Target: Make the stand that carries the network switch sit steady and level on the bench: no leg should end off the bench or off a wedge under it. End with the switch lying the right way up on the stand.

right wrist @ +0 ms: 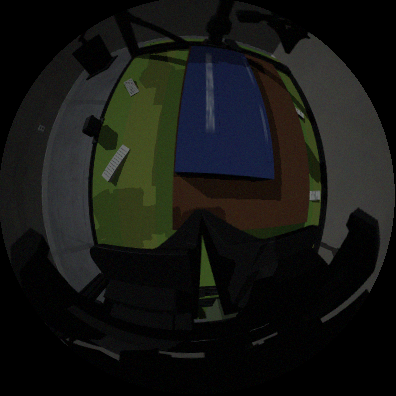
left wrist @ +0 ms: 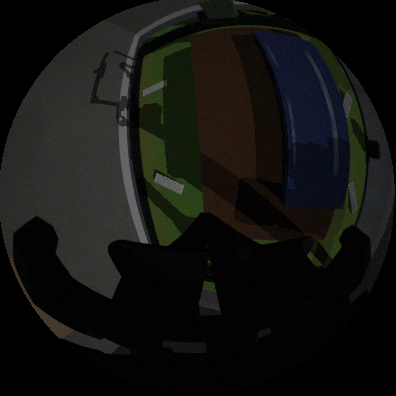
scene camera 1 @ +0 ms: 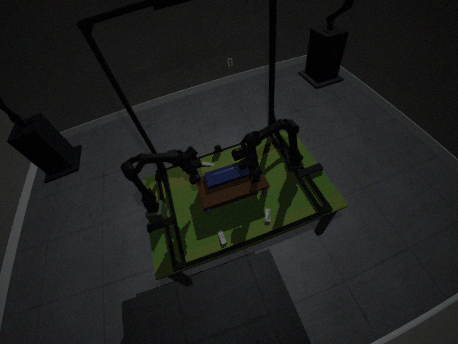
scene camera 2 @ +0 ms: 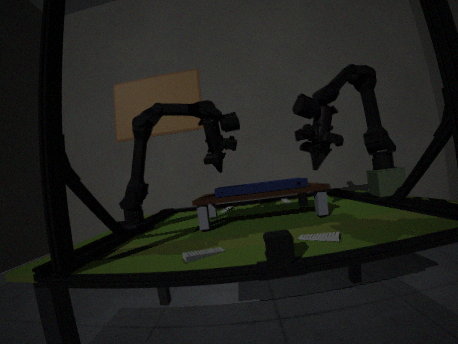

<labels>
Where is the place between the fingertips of my left gripper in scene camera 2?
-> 220, 172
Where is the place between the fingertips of my left gripper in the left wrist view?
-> At 204, 217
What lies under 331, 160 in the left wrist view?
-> A blue network switch.
</labels>
